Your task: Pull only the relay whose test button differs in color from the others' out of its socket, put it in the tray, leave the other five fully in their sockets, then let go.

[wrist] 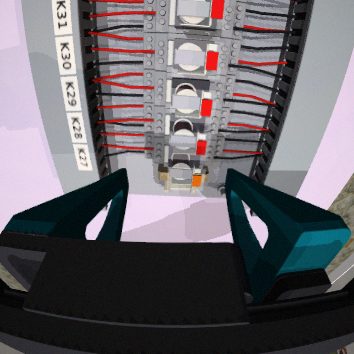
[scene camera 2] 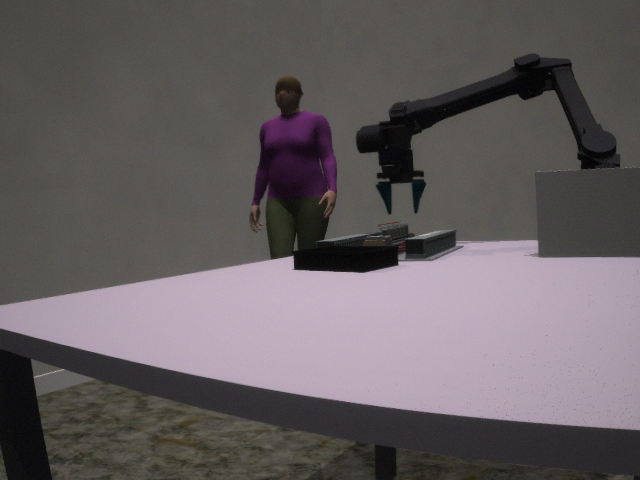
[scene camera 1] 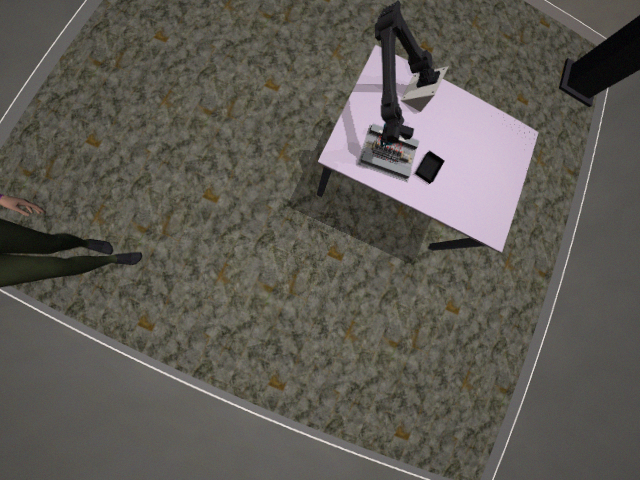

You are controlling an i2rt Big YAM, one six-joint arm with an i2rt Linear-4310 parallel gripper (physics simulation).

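Places are measured from the arm's base along level axes (x ahead, y left, z up), in metres.
Where they show: gripper, fingertip midpoint: (wrist: 176, 176) (scene camera 2: 402, 213) (scene camera 1: 383, 140); arm's base, link origin: (scene camera 2: 605, 202) (scene camera 1: 428, 80).
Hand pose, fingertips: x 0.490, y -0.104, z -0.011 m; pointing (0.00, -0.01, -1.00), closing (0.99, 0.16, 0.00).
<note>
Each offset is from my fingertips to the top centre of the thing. "spot": to the spot under its first point.
Several relays stand in a row in their sockets on the grey panel (scene camera 1: 386, 166) (wrist: 42, 100). In the wrist view, the nearest relay {dx +0.010, dy -0.016, dz -0.019 m} (wrist: 181, 171), at the row's end by label K27, has an orange test button {dx +0.017, dy -0.015, dz -0.019 m} (wrist: 197, 180). The other relays in that view, such as the one beside it {dx +0.006, dy +0.011, dz -0.019 m} (wrist: 184, 138), have red buttons. My gripper (scene camera 2: 402, 211) (wrist: 176, 176) is open and empty, pointing down, above the panel and apart from the relays. The black tray {dx -0.026, dy +0.330, dz -0.053 m} (scene camera 1: 430, 167) (scene camera 2: 345, 259) stands beside the panel, with no relay visible in it.
Black slotted wire ducts (wrist: 287, 80) (scene camera 2: 431, 244) flank the row, with red and black wires running to the sockets. A tan end piece {spot: dx -0.006, dy -0.033, dz -0.048 m} (wrist: 163, 173) sits by the orange-button relay. The arm's base stands on a pale block (scene camera 2: 586, 214). A person (scene camera 2: 294, 155) stands beyond the table.
</note>
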